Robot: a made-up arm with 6 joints. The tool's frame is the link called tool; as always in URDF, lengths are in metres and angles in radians.
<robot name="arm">
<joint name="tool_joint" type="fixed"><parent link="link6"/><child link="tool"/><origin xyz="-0.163 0.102 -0.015" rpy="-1.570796 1.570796 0"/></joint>
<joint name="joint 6" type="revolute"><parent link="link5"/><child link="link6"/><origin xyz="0.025 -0.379 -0.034" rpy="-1.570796 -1.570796 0"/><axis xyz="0 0 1"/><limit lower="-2.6" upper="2.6"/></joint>
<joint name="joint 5" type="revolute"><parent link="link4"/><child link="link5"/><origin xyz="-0.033 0.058 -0.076" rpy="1.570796 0 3.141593"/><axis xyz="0 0 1"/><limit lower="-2.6" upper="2.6"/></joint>
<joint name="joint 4" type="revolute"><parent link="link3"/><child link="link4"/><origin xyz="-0.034 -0.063 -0.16" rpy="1.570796 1.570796 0"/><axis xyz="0 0 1"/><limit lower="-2.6" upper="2.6"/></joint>
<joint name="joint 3" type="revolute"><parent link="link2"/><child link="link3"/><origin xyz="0.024 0.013 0.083" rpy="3.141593 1.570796 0"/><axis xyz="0 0 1"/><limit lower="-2.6" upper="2.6"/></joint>
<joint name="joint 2" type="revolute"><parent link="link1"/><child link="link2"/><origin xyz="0.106 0.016 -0.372" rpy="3.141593 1.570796 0"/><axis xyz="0 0 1"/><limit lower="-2.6" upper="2.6"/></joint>
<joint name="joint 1" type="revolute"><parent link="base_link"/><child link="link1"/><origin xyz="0 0 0.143" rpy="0 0 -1.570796"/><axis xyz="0 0 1"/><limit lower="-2.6" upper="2.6"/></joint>
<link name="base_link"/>
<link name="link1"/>
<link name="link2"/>
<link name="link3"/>
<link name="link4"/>
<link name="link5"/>
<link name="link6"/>
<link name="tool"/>
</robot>
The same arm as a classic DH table. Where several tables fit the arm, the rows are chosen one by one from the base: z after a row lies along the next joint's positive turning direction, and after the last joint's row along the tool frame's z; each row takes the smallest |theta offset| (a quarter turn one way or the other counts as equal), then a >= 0, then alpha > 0; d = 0 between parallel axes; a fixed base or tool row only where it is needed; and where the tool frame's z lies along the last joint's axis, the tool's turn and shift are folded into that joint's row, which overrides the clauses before.
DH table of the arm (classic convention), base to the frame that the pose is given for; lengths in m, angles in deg. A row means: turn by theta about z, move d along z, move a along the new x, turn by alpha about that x. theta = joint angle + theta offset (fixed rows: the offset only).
joint 1: theta offset 0; d -0.229; a 0.016; alpha -90
joint 2: theta offset 0; d -0.023; a -0.013; alpha 90
joint 3: theta offset 90; d -0.184; a 0.034; alpha -90
joint 4: theta offset -90; d -0.013; a 0.033; alpha 90
joint 5: theta offset 0; d 0.024; a 0.025; alpha -90
joint 6: theta offset 90; d -0.394; a 0.163; alpha 90
tool (fixed): theta offset -90; d 0.102; a 0; alpha 0
Joint limits (deg, base to tool): -148.97..148.97 -148.97..148.97 -148.97..148.97 -148.97..148.97 -148.97..148.97 -148.97..148.97

